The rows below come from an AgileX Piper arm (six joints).
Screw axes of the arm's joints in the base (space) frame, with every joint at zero. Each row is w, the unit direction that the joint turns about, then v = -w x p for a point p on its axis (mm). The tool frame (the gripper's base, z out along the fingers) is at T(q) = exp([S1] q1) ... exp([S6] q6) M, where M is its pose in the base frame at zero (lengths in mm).
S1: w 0 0 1 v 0 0 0
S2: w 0 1 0 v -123 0 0
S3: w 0 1 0 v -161.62 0 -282.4
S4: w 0.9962 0 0.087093 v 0 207.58 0
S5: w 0 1 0 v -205.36 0 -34.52
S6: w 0.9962 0 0.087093 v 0 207.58 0
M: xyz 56.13 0 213.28 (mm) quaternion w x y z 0.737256 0 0.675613 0
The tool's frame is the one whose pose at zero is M.
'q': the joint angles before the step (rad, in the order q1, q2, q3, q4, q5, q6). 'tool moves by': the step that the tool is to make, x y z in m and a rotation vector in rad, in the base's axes. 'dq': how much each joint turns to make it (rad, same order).
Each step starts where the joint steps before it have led.
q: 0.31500 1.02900 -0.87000 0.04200 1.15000 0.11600
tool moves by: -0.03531 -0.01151 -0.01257 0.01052 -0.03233 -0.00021
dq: 0.00004 -0.15802 0.12902 -0.00002 -0.00501 0.00004
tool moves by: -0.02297 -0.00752 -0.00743 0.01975 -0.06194 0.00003
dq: 0.00001 -0.12497 0.08096 0.00000 -0.02098 -0.00098
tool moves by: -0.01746 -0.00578 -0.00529 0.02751 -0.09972 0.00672
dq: 0.00001 -0.12003 0.06602 -0.00001 -0.04899 -0.00999
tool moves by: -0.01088 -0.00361 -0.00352 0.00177 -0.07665 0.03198
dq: -0.00008 -0.08097 0.03999 0.00004 -0.03101 -0.04009
